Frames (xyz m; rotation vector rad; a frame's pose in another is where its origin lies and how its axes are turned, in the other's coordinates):
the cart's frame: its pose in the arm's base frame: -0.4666 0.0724 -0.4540 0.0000 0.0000 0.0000
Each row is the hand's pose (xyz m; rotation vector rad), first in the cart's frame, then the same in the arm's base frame.
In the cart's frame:
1: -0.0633 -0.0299 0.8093 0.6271 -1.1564 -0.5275
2: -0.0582 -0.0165 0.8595 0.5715 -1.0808 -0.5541
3: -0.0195 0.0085 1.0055 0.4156 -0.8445 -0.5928
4: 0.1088 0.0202 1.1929 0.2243 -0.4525 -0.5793
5: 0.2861 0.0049 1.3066 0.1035 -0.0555 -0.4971
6: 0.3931 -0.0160 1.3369 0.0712 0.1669 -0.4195
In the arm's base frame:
1: -0.5299 0.0425 0.3553 0.6271 -1.1564 -0.5275
2: -0.5248 0.0559 0.4055 0.5715 -1.0808 -0.5541
3: -0.4861 0.0809 0.5515 0.4156 -0.8445 -0.5928
4: -0.3578 0.0926 0.7389 0.2243 -0.4525 -0.5793
5: -0.1805 0.0773 0.8526 0.1035 -0.0555 -0.4971
6: -0.0735 0.0564 0.8829 0.0712 0.1669 -0.4195

